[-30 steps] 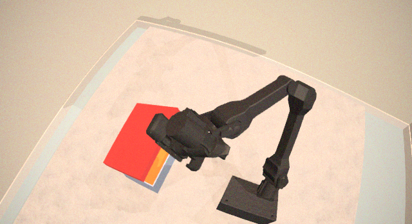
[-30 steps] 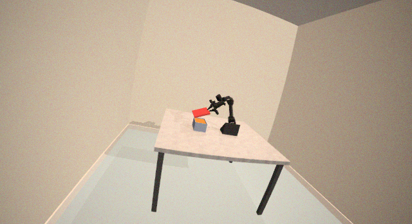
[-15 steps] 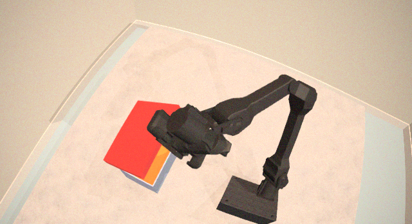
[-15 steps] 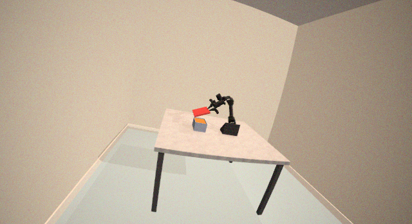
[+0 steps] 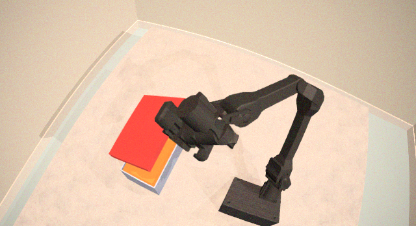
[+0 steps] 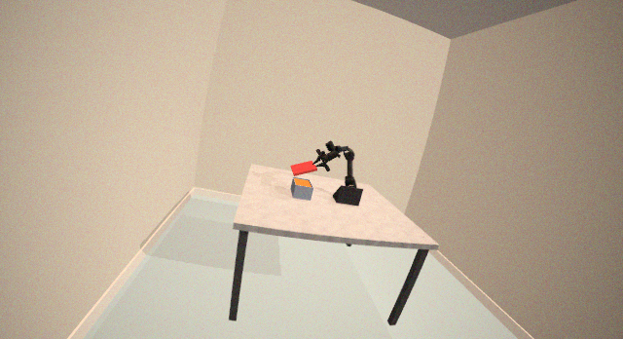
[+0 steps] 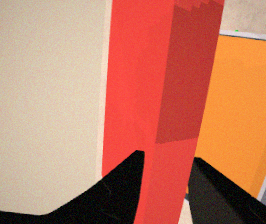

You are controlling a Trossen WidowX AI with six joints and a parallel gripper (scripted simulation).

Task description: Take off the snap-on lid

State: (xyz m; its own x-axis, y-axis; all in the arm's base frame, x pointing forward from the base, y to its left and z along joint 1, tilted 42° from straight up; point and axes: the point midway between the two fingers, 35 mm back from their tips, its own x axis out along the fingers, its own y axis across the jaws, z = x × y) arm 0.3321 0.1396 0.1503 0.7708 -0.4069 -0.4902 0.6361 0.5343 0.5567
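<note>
My gripper tip is now 7 cm short of the red lid and 3 cm above it. Round my gripper tip: storage box: 6 cm ahead, 4 cm to the left, 18 cm below.
</note>
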